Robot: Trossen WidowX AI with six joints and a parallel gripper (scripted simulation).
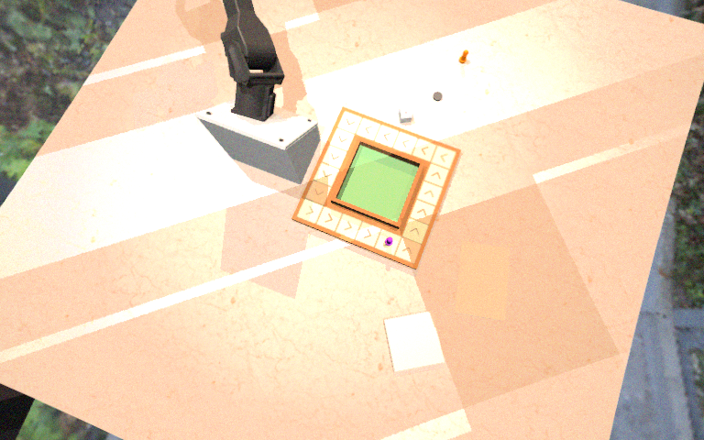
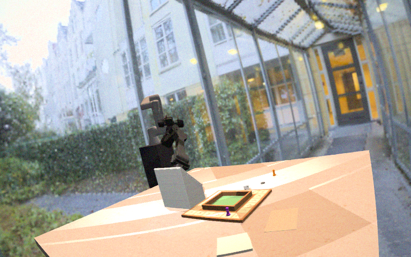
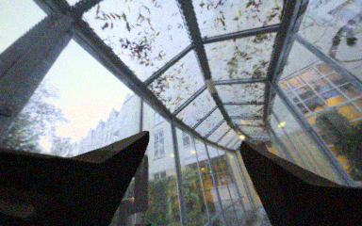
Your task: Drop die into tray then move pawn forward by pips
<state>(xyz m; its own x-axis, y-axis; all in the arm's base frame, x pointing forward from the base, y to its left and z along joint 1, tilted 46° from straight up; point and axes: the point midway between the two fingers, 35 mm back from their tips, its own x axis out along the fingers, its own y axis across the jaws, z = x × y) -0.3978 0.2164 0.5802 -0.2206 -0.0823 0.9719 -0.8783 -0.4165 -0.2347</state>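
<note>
The dark disc is 72 cm ahead of my gripper tip, 38 cm to the right of it and 45 cm below it. Also, from my gripper tip: green tray: 64 cm ahead, 63 cm to the right, 45 cm below; then orange pawn: 76 cm ahead, 27 cm to the right, 44 cm below; then white die: 66 cm ahead, 45 cm to the right, 44 cm below.
</note>
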